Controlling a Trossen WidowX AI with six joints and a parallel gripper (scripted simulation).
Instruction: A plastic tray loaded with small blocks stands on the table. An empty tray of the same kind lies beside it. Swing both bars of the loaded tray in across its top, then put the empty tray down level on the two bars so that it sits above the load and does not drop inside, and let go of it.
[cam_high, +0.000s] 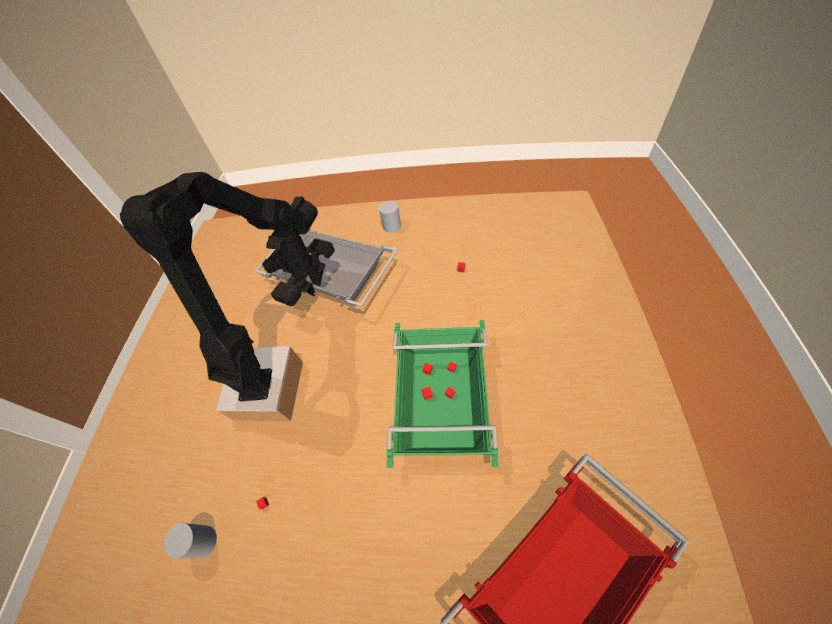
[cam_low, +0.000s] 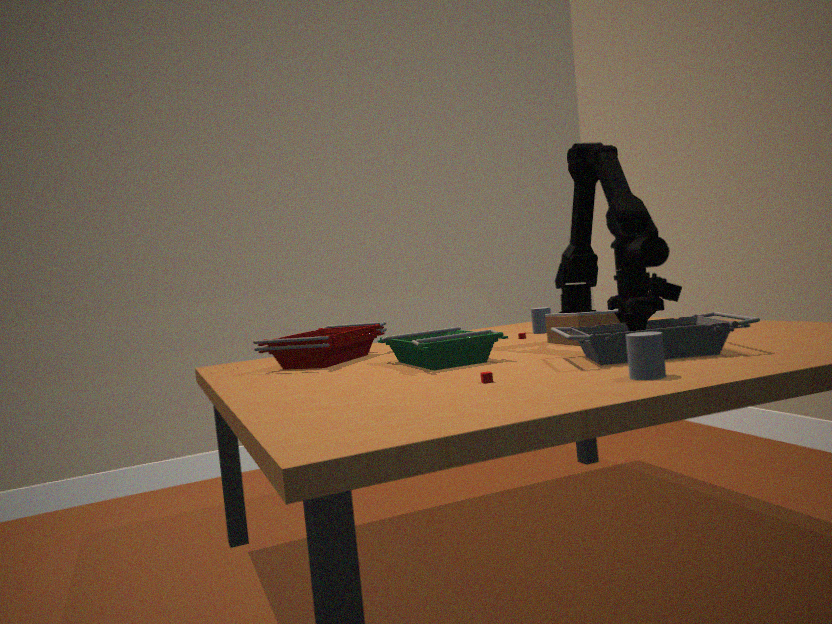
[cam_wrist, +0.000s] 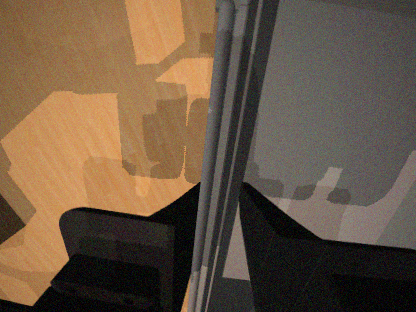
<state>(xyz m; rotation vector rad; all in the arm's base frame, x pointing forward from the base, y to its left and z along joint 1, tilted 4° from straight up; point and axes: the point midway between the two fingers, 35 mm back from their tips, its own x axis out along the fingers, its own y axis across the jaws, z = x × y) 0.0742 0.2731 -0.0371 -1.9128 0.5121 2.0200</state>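
Now: gripper tip 3 cm short of the grey tray, 6 cm to the right of it and 3 cm below it. Also, from my gripper tip: red block 6 cm behind, 49 cm to the right.
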